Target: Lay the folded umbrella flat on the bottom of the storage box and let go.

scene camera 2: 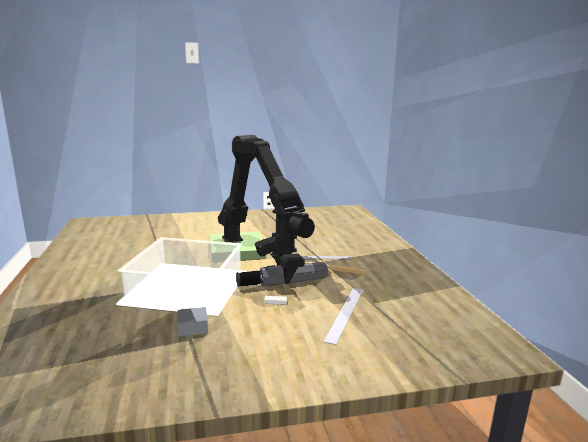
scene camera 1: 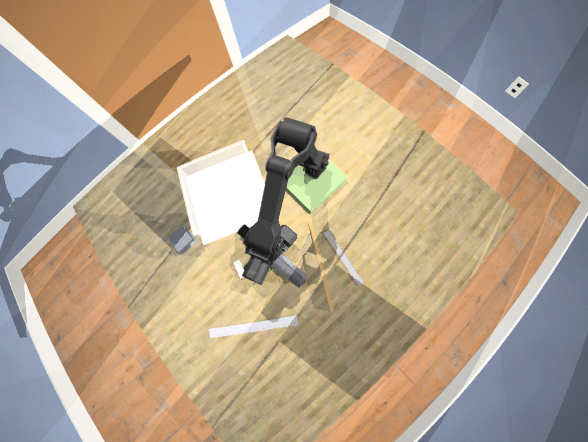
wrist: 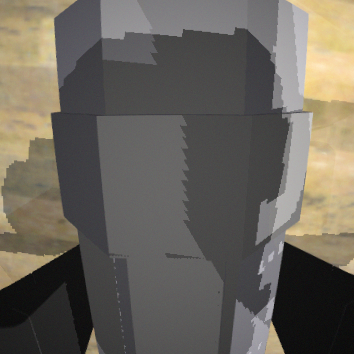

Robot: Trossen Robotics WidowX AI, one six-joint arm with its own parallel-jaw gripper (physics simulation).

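There's a storage box that I can see in scene camera 1 and scene camera 2, but in the wrist view the box is out of frame. On that box, (scene camera 2: 181, 273) and (scene camera 1: 243, 177) are one and the same spot.
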